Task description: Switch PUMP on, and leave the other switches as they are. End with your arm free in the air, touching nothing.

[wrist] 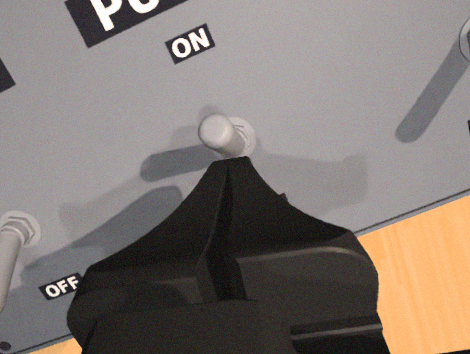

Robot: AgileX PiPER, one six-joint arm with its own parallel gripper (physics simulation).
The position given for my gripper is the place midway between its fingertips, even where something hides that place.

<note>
In view: my gripper (pixel 234 182) and a grey switch panel (pixel 349 118).
</note>
